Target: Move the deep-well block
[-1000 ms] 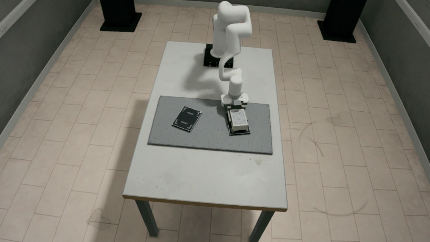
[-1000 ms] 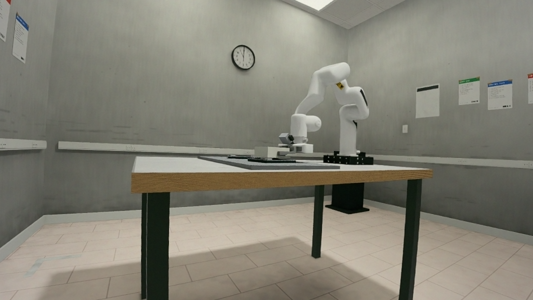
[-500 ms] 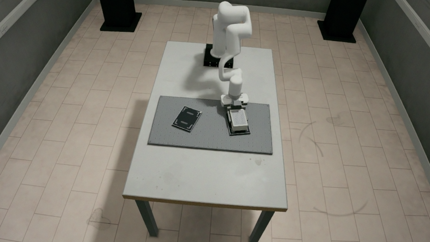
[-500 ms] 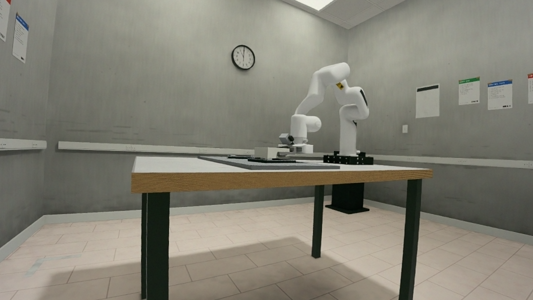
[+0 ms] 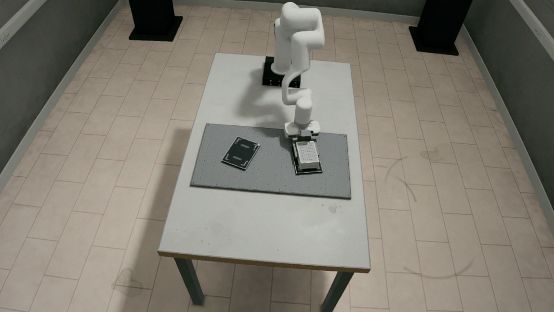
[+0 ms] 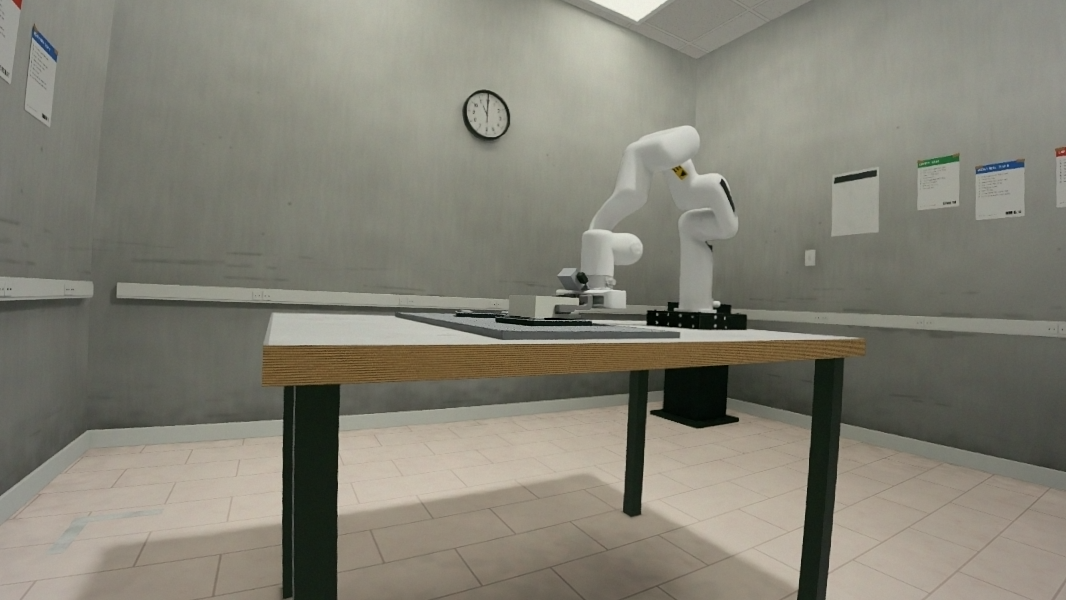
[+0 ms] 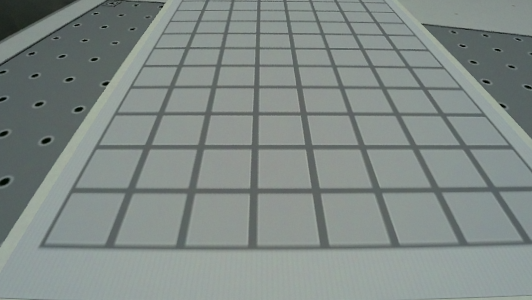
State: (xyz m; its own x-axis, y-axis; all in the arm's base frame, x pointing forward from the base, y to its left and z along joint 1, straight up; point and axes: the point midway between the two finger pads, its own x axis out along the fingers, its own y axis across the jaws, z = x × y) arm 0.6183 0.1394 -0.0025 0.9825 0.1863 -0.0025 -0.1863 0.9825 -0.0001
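My gripper is now 10 mm short of the white 96-well deep-well block. The rest, counted from my hand: grey perforated baseplate: 150 mm to the right, 40 mm below, 10 mm ahead.
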